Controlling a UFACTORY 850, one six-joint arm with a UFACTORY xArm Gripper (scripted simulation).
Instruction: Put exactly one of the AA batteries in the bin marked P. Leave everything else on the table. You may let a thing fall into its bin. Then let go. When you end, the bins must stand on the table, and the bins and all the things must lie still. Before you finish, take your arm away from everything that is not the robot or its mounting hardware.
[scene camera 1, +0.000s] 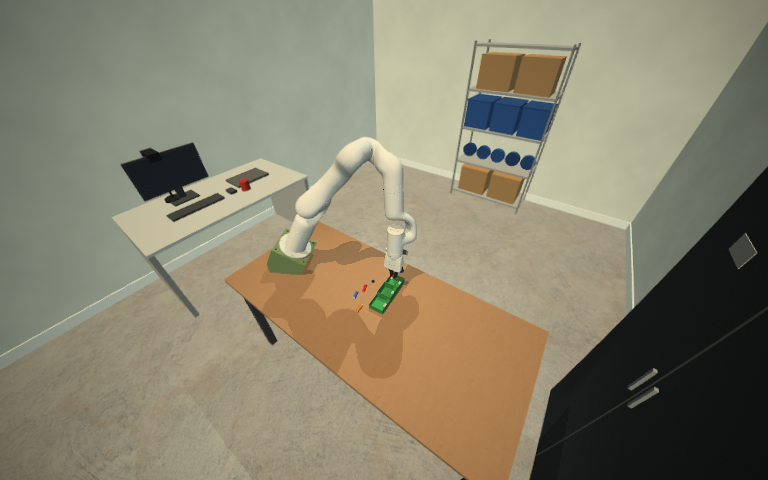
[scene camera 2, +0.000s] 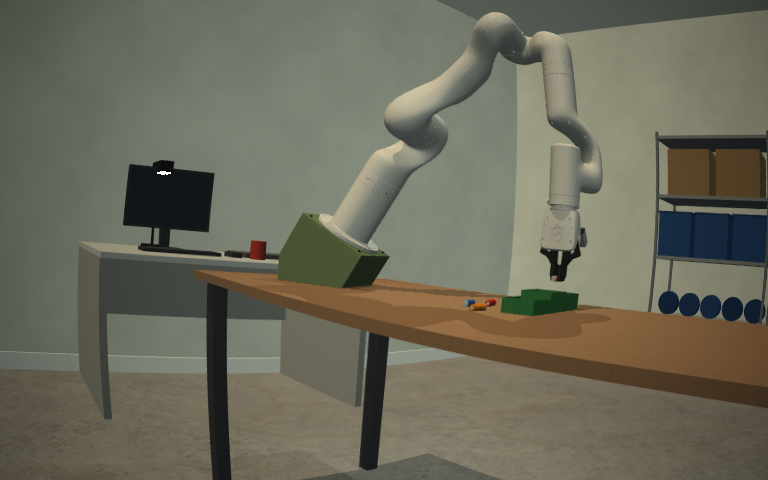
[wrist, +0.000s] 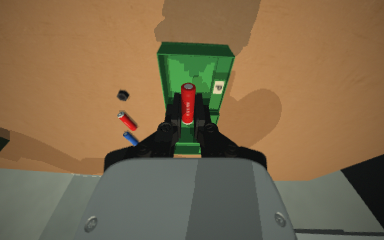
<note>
I see my gripper (scene camera 2: 557, 280) and a bin row (scene camera 2: 546, 303).
The bin row also shows in the wrist view (wrist: 210, 73). My gripper is seen too in the wrist view (wrist: 187, 103).
</note>
